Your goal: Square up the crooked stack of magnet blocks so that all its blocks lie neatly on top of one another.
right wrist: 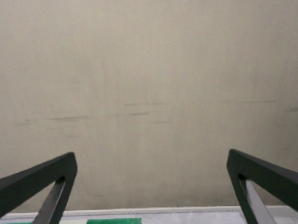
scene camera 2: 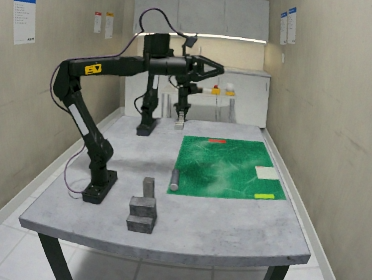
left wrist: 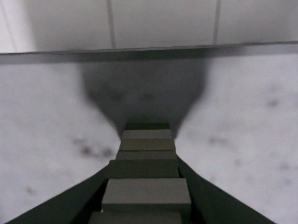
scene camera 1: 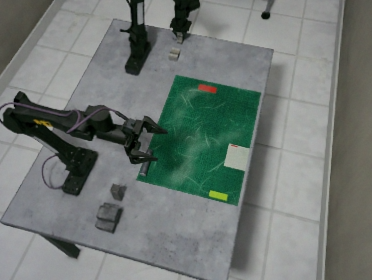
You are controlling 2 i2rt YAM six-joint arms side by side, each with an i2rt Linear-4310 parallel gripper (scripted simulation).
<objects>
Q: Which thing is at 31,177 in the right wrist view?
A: My right gripper.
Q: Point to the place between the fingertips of my right gripper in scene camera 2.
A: At 224,69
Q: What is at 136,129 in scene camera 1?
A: My right gripper.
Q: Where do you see a green mat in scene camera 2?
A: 209,167
</objects>
